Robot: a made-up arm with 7 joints. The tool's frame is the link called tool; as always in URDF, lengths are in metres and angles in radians. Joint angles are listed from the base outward. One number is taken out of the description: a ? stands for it. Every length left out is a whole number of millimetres.
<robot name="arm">
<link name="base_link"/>
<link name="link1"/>
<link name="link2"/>
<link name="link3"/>
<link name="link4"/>
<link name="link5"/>
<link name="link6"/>
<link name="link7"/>
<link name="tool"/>
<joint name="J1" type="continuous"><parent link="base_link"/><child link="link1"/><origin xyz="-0.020 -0.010 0.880"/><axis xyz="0 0 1"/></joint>
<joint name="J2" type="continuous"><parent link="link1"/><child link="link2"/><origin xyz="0.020 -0.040 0.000"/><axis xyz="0 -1 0"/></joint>
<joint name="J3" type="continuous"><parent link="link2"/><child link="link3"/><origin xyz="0.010 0.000 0.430"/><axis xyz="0 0 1"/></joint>
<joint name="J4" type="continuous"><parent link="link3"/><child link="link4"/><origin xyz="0.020 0.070 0.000"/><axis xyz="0 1 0"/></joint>
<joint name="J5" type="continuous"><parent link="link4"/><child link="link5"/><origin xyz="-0.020 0.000 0.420"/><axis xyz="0 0 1"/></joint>
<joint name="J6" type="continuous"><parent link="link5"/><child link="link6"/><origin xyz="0.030 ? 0.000"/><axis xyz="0 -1 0"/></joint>
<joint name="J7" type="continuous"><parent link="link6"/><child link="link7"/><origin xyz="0.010 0.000 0.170"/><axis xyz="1 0 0"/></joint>
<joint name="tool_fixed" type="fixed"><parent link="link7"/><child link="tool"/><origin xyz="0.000 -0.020 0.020" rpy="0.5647 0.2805 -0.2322"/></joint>
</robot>
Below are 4 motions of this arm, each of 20 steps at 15 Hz.
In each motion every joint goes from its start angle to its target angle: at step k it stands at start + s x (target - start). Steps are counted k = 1, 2, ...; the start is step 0. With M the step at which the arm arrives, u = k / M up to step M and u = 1 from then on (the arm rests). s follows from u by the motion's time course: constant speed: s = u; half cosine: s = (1 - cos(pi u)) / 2; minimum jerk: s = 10 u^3 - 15 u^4 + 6 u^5.
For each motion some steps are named. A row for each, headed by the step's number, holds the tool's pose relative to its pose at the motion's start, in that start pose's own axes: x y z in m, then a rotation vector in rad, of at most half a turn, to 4 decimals.
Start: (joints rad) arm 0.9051 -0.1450 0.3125 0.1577 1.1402 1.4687 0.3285
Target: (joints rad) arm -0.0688 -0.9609 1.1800 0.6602 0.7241 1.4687 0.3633
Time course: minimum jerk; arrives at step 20
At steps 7, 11, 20:
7: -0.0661 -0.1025 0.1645 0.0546 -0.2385 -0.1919
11: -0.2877 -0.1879 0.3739 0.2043 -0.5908 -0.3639
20: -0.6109 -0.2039 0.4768 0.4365 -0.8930 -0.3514

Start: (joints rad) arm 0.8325 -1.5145 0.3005 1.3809 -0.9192 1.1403 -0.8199
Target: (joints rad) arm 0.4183 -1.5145 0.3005 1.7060 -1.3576 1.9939 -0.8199
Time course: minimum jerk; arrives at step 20
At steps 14, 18, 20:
14: -0.0503 -0.0077 -0.2021 0.1663 -0.5981 0.0005
18: -0.0614 -0.0041 -0.2449 0.2124 -0.7202 0.0102
20: -0.0620 -0.0039 -0.2473 0.2151 -0.7271 0.0108

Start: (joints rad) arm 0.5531 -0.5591 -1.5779 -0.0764 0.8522 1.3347 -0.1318
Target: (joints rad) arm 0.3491 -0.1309 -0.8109 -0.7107 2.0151 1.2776 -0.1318
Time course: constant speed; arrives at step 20
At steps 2, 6, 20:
2: -0.0004 -0.0281 0.0210 0.1561 0.0199 0.0941
6: -0.0039 -0.0665 0.0590 0.4453 0.0538 0.3107
20: -0.1349 -0.0106 0.2432 1.0633 0.1941 1.3581

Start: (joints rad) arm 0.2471 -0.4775 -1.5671 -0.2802 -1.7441 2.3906 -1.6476
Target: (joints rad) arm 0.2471 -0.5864 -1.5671 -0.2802 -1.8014 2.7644 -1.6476
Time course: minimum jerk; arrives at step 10
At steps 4, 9, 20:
4: -0.0022 -0.0230 0.0067 0.0305 -0.0742 -0.1287
9: -0.0101 -0.0628 0.0139 0.0954 -0.2342 -0.4003
20: -0.0102 -0.0632 0.0139 0.0962 -0.2363 -0.4038

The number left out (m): -0.200
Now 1 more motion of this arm.
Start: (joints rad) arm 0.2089 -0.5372 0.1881 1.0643 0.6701 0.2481 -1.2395
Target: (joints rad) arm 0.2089 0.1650 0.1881 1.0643 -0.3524 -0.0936 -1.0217
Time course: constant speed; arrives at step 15
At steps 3, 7, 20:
3: -0.1369 0.0378 0.0255 -0.0910 0.0532 -0.1997
7: -0.3199 0.1105 0.0295 -0.1462 0.1151 -0.4935
20: -0.6547 0.3227 -0.0748 -0.0115 0.1788 -1.1171

